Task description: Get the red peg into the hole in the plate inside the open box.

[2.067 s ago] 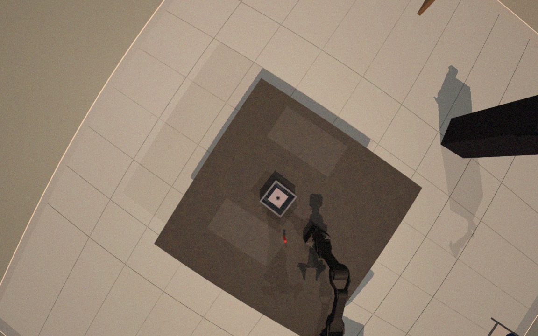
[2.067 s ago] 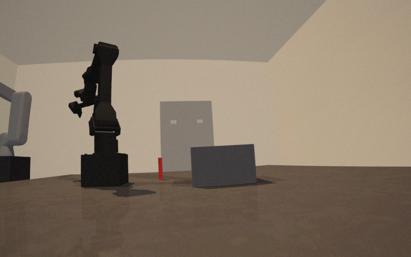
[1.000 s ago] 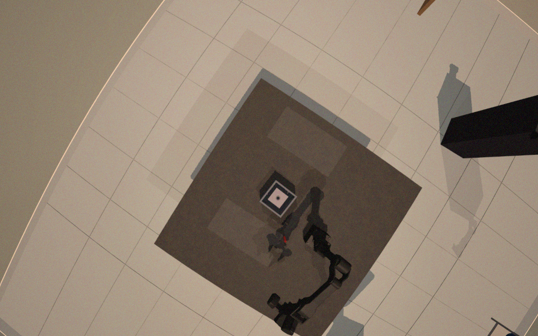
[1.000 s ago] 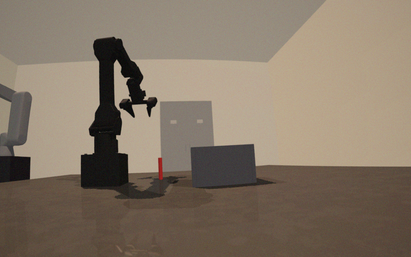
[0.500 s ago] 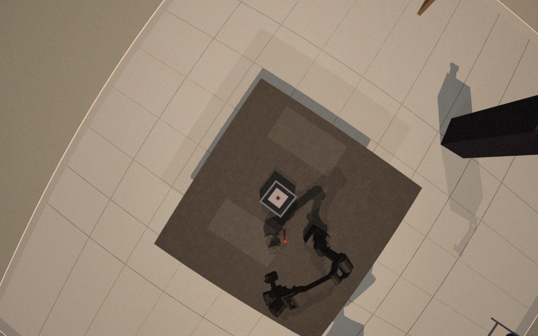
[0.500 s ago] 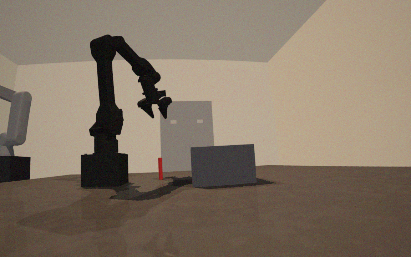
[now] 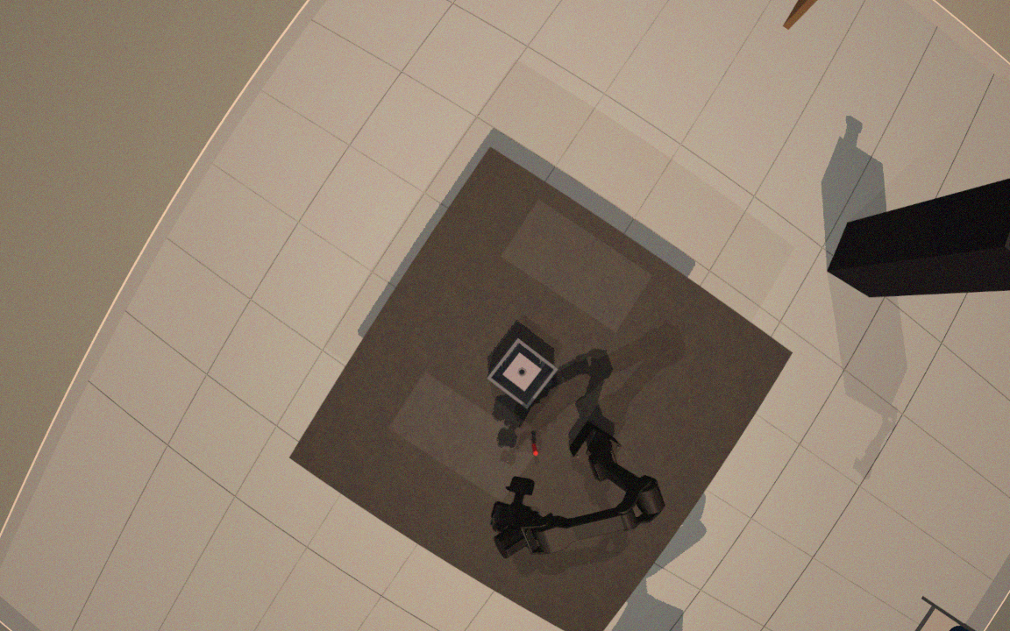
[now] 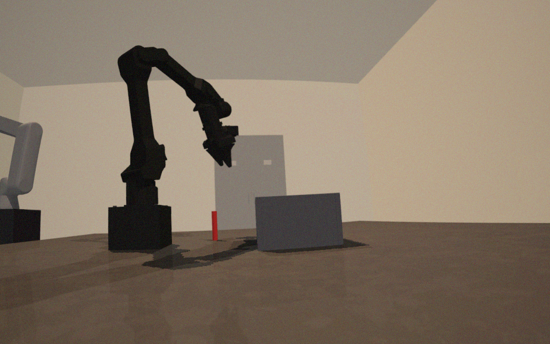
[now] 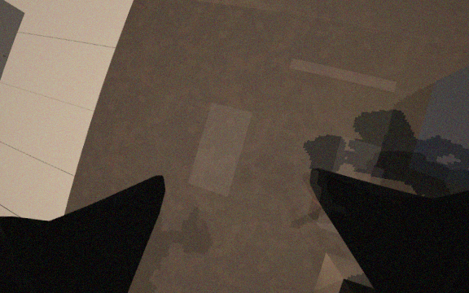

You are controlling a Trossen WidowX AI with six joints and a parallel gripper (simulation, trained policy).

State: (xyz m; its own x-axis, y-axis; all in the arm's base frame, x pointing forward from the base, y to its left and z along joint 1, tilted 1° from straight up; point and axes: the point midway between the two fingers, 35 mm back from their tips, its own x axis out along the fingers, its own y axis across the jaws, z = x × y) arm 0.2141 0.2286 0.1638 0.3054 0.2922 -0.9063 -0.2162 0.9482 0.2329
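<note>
The red peg is 50 mm behind my gripper tip, 130 mm to the right of it and 190 mm below it. From my gripper tip the other things lie so: pale plate 110 mm ahead, 350 mm to the right, 180 mm below; then grey box 110 mm ahead, 350 mm to the right, 200 mm below.
</note>
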